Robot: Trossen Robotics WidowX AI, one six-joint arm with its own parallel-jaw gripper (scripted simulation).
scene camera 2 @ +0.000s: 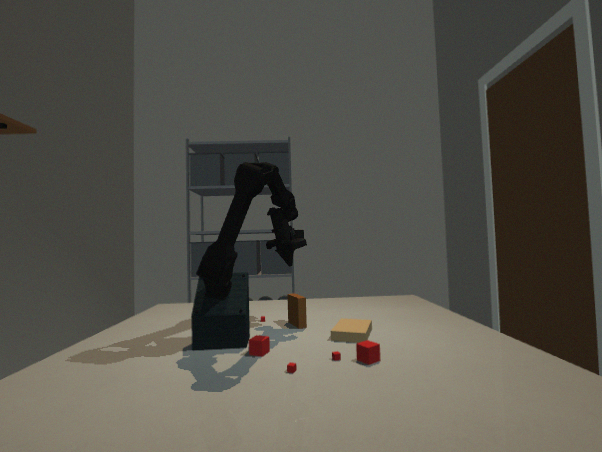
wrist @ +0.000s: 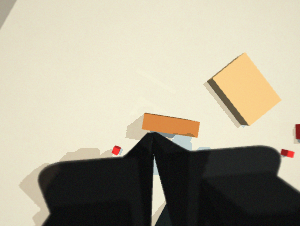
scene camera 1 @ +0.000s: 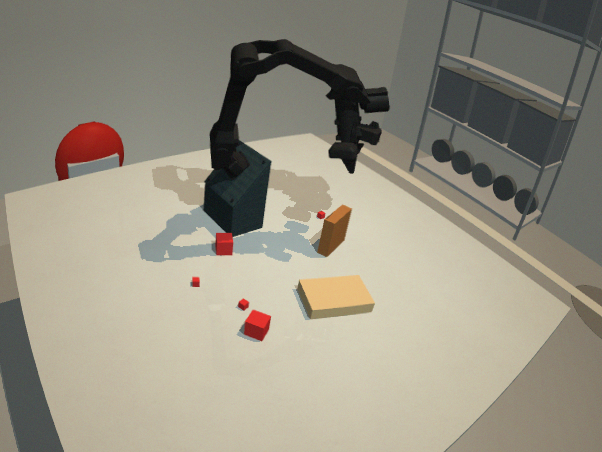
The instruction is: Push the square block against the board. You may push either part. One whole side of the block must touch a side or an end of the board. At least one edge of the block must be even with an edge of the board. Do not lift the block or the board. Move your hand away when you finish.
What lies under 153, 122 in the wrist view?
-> A brown square block.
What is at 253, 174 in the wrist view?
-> The gripper.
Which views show the gripper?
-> Scene camera 2, the wrist view and scene camera 1: all of them.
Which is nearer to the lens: the tan board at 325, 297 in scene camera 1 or the brown square block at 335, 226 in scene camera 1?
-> The tan board.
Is the gripper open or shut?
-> Shut.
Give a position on a tan board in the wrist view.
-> At 240, 85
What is the gripper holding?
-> Nothing.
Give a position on a tan board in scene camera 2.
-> At 346, 330
